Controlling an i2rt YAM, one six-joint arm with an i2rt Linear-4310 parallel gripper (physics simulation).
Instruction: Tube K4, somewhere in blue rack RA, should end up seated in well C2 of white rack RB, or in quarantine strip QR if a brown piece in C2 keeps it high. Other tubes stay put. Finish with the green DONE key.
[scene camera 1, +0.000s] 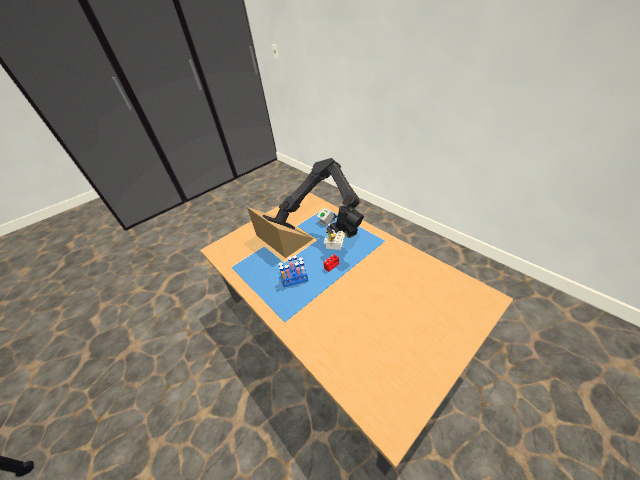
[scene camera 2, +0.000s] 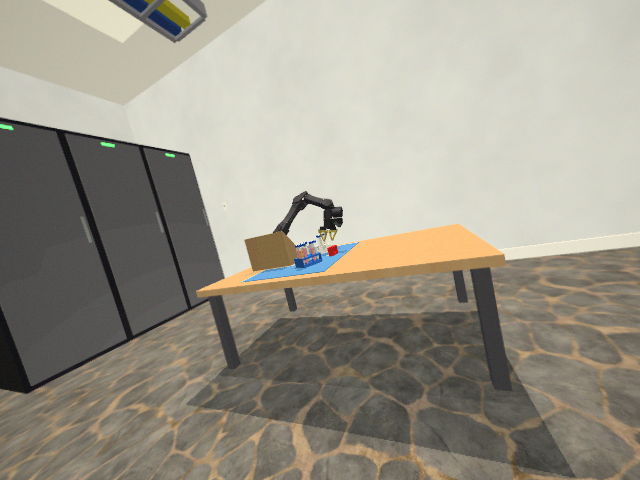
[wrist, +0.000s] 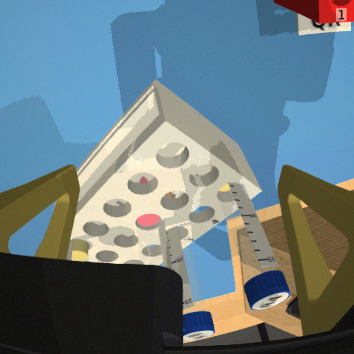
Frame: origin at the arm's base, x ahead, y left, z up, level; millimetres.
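Seen in the pictures: gripper, between the fingertips: (scene camera 1: 338, 238) (scene camera 2: 328, 241) (wrist: 178, 175); arm's base, origin of its link: (scene camera 1: 279, 222) (scene camera 2: 275, 245).
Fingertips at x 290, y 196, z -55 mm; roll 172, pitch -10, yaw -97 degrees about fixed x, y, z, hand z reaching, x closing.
Observation:
Pixels of each thing's top centre, then the offset from my fingertips to it. "spot": a spot on its surface instead. Level surfaces: height alone.
- white rack RB, centre of its top: (wrist: 148, 222) (scene camera 1: 335, 235) (scene camera 2: 323, 245) 24 mm down, 59 mm back, 23 mm left
- small brown bit, a spot on its surface: (wrist: 171, 196) spot: 55 mm down, 73 mm back, 5 mm left
- Blue rack RA, a spot on its surface: (scene camera 1: 295, 282) spot: 62 mm down, 49 mm ahead, 327 mm right
- Red strip QR, centre of its top: (scene camera 1: 331, 259) (scene camera 2: 332, 246) 24 mm down, 77 mm ahead, 116 mm right
- green DONE key, a spot on its surface: (scene camera 1: 322, 214) spot: 4 mm down, 244 mm back, 76 mm left
- grey box, centre of its top: (scene camera 1: 325, 210) (scene camera 2: 305, 242) 10 mm up, 249 mm back, 100 mm left
- blue mat, height of its surface: 74 mm down
- wooden table, height of its surface: 77 mm down
My gripper (scene camera 1: 332, 236) (scene camera 2: 328, 240) (wrist: 178, 175) is open and empty above white rack RB (scene camera 1: 333, 244) (wrist: 165, 135). In the wrist view two blue-capped tubes stand in RB: one tube (wrist: 252, 227) at right, between the fingers' lines of reach, and one tube (wrist: 176, 260) lower down. A pink disc (wrist: 148, 220) lies at one well; a small brown bit (wrist: 171, 196) shows in another. I cannot tell which well is C2. Blue rack RA (scene camera 1: 295, 282) (scene camera 2: 308, 261) holds several capped tubes; their labels are unreadable, so K4 cannot be picked out. Red strip QR (scene camera 1: 331, 263) (scene camera 2: 332, 250) (wrist: 330, 9) stands beyond RB.
The green DONE key (scene camera 1: 322, 214) is on a grey box (scene camera 1: 328, 218) at the mat's back. A brown angled panel (scene camera 1: 273, 237) (scene camera 2: 269, 251) stands beside the arm base. The blue mat (scene camera 1: 284, 307) lies on the wooden table (scene camera 1: 392, 330) (scene camera 2: 413, 248).

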